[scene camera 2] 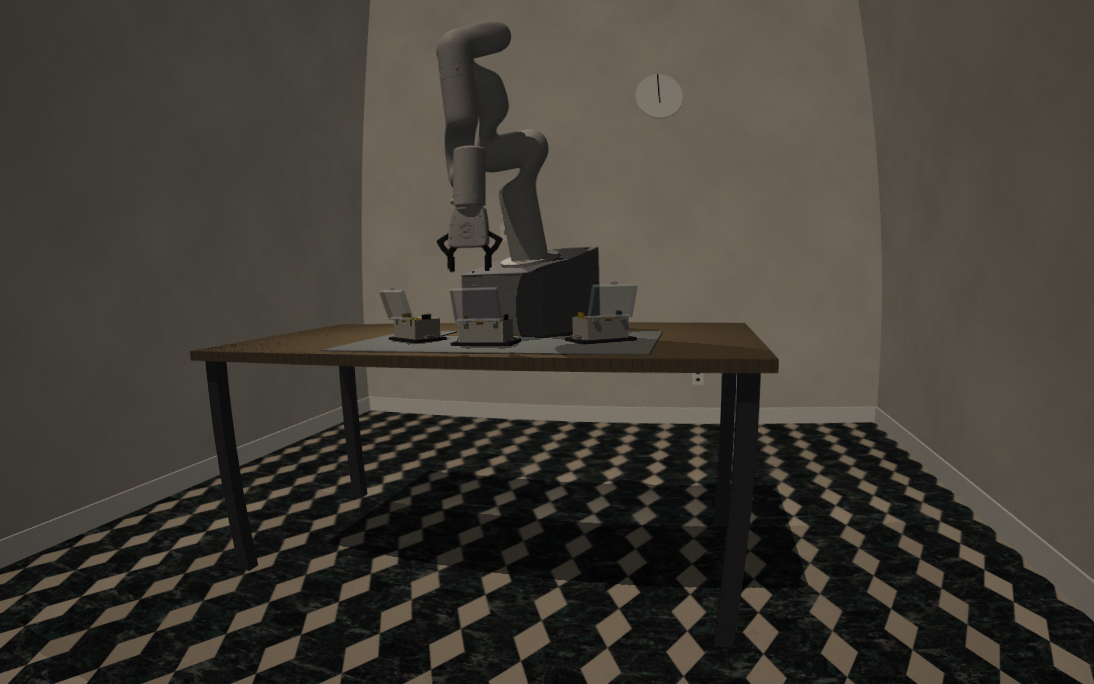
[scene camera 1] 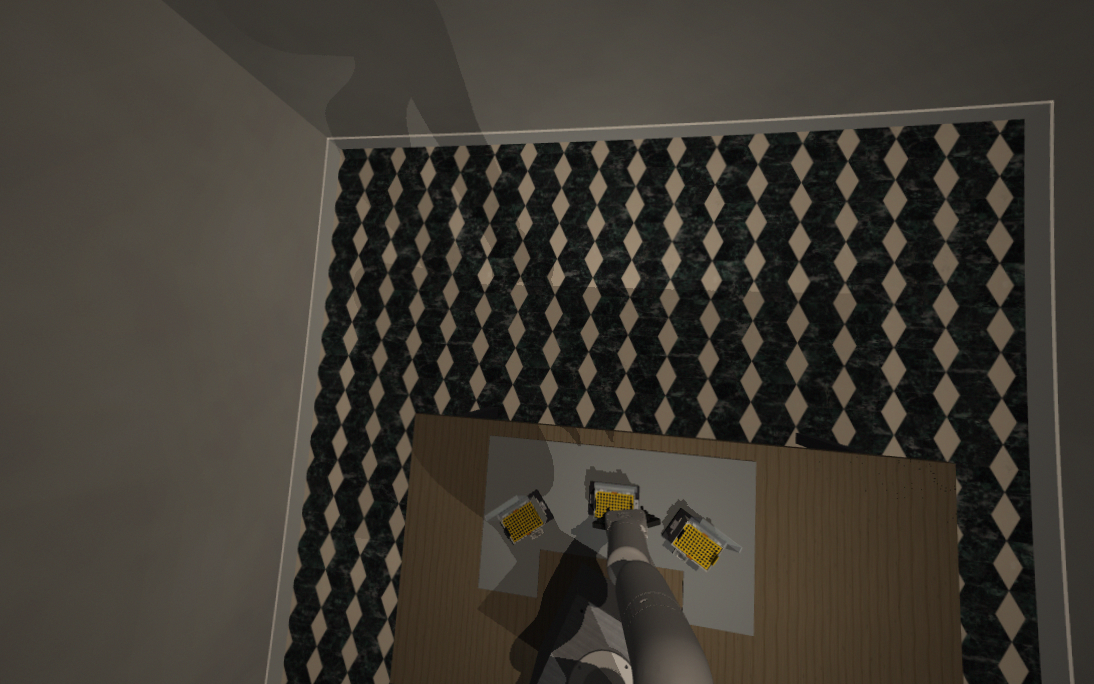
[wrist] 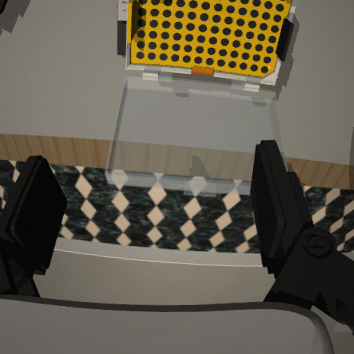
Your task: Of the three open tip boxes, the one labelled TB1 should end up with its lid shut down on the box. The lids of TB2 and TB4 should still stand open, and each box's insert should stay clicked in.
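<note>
The middle box TB1 stands on the mat, its yellow insert showing in it with no visible tilt; its label is unreadable here. Its clear lid stands open on the side away from the robot base. TB2 and TB4 stand on either side, with lids open and yellow inserts inside. My gripper is open and empty, above TB1 and its lid. The arm hides TB1's base-side part in scene camera 1.
The grey mat lies on the wooden table. The far table edge runs a little beyond the boxes. TB2 and TB4 flank TB1 with short gaps between. The robot's pedestal stands behind the boxes in scene camera 2.
</note>
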